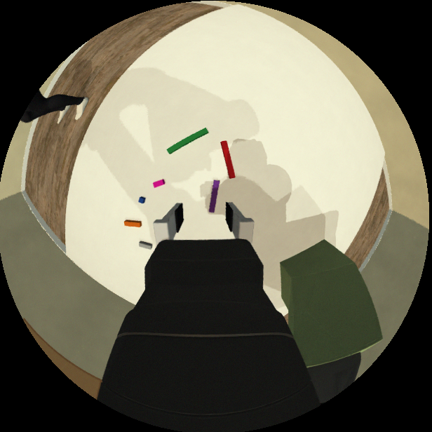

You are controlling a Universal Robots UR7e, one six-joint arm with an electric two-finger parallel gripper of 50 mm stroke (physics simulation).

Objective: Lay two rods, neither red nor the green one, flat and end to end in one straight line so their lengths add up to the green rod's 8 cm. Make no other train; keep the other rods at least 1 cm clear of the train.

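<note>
My gripper is open and empty, above the mat. The purple rod lies beyond the fingertips, nearer the right finger. The red rod lies past its far end, with a small gap between them. The green rod lies slanted farther off. To the left lie a short magenta rod, a very short blue rod, an orange rod and a grey rod. These four lie apart from one another, and no two rods touch end to end.
The rods lie on a cream mat over a brown wooden table. Arm shadows fall across the mat. A dark green block-like object stands at the lower right. A black object with pale prongs shows at the far left edge.
</note>
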